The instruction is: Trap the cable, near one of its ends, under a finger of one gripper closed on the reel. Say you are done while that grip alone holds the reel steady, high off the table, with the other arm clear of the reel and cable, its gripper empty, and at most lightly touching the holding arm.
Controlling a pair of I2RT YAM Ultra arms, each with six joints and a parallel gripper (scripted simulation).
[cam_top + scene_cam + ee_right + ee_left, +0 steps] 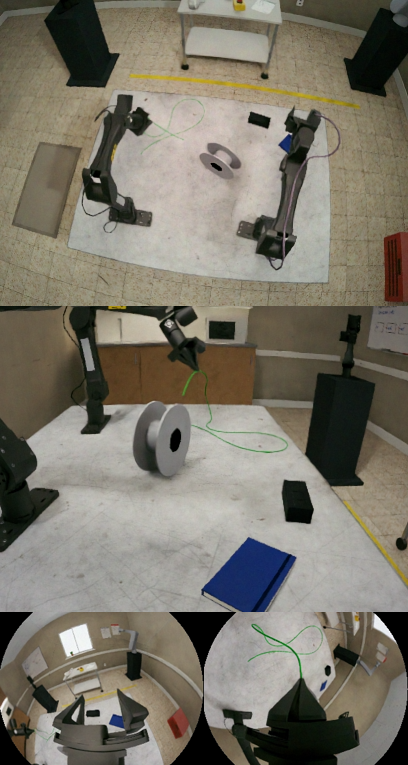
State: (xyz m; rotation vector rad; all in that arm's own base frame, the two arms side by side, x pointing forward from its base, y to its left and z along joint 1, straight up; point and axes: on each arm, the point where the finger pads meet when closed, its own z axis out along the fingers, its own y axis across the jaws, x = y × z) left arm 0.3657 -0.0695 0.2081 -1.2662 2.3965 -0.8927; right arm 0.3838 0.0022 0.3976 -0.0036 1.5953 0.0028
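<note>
Right now the grey reel is 310 mm below my right hand, 280 mm to the left of it and 90 mm behind it. Round my right hand: black block 380 mm below, 190 mm ahead, 110 mm to the left; then blue notebook 390 mm below, 80 mm to the right, 60 mm ahead.
</note>
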